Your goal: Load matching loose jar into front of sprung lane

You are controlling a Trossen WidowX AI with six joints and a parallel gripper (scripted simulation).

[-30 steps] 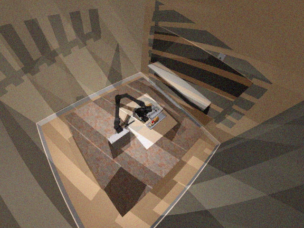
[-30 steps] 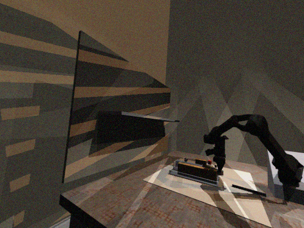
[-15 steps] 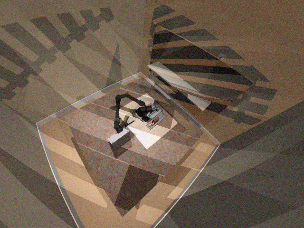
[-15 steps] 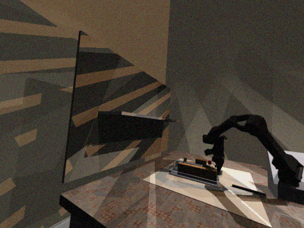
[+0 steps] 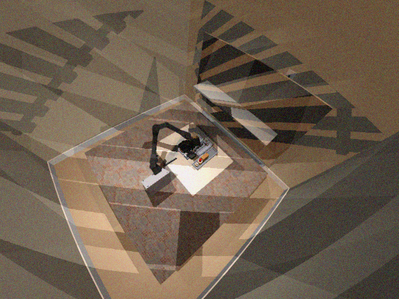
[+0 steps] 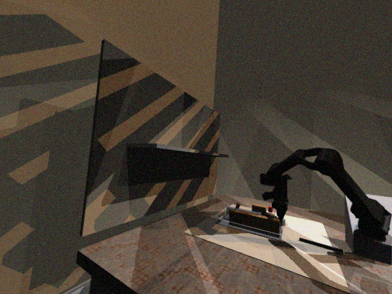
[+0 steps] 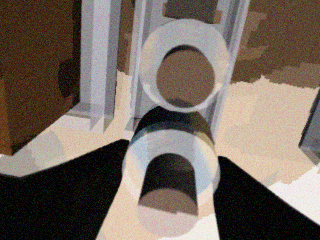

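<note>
Right now my gripper tip is 170 mm short of the grey lane, 30 mm above it and 10 mm to the left of it. Also, from my gripper tip: thin black rod 150 mm behind, 50 mm to the left, 50 mm below; then wall shelf 530 mm ahead, 310 mm above, 20 mm to the left.
</note>
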